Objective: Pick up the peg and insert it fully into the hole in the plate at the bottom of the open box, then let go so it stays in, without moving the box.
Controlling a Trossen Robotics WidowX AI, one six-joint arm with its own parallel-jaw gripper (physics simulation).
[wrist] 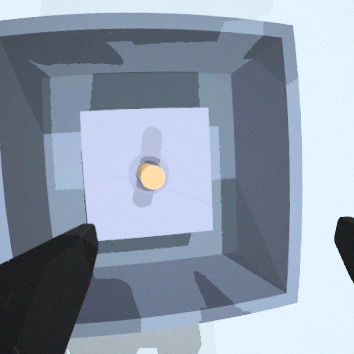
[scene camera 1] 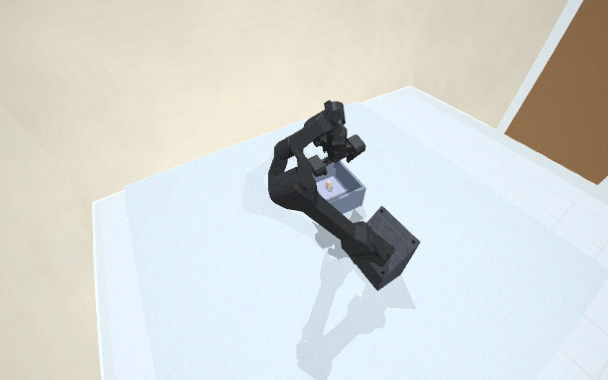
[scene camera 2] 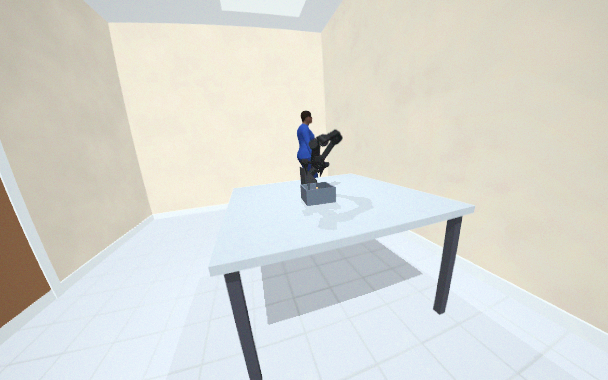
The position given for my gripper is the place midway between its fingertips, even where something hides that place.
In view: my gripper (scene camera 1: 336,168), a blue-grey box (scene camera 1: 355,190) and a pale plate (wrist: 114,142).
The blue-grey box shows as well in the wrist view (wrist: 244,70) and in scene camera 2 (scene camera 2: 326,193). My gripper is seen too in the wrist view (wrist: 219,233). Scene camera 2 misses the pale plate, which is hidden by the blue-grey box.
